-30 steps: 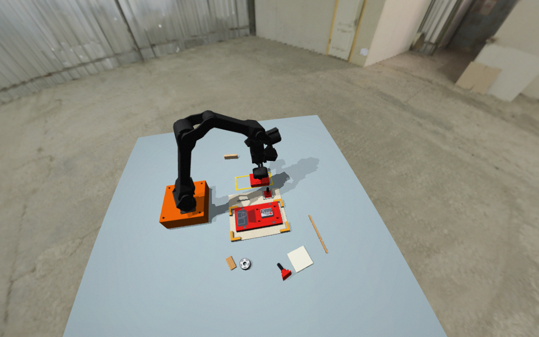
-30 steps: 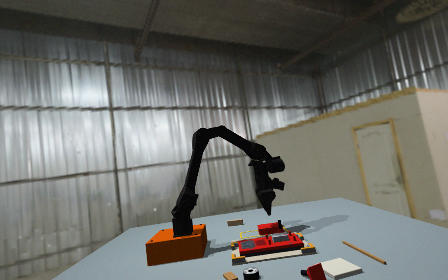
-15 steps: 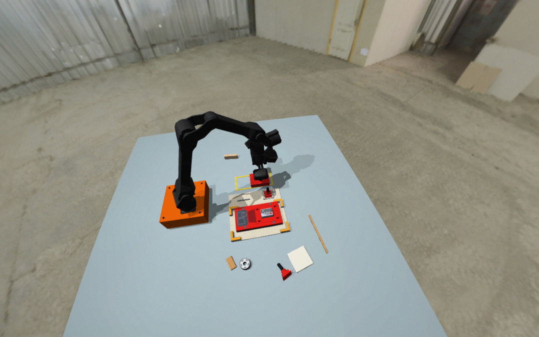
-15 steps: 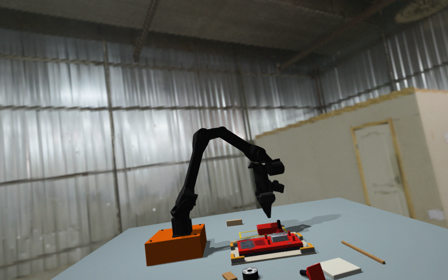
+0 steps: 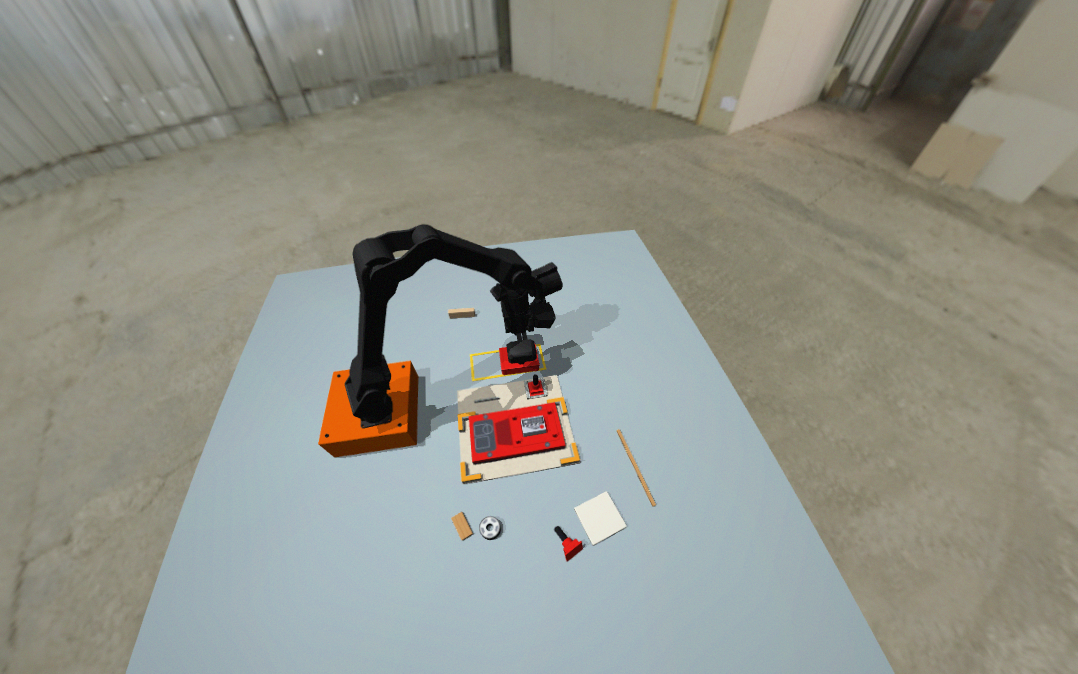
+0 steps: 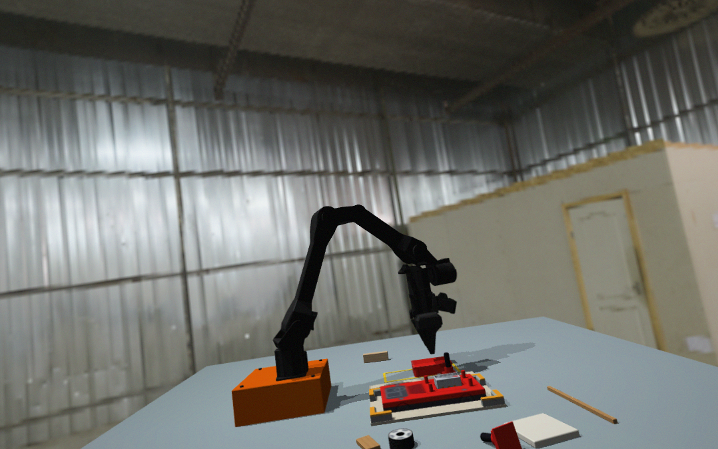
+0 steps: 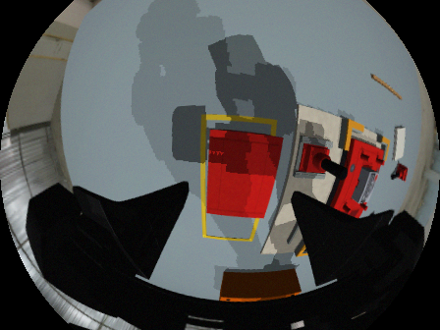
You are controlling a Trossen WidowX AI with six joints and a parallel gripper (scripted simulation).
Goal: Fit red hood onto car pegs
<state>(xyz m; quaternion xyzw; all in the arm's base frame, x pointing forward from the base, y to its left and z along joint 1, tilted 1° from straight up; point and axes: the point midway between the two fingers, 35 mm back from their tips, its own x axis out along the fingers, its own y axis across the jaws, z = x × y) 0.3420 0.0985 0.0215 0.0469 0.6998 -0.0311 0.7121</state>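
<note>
The red hood is 40 mm below my gripper tip. From my gripper tip the other things lie so: wood block: 200 mm behind, 360 mm to the right, 50 mm below; wooden stick: 170 mm ahead, 340 mm to the right, 50 mm below; cream jig: 50 mm behind, 190 mm to the right, 40 mm below.
</note>
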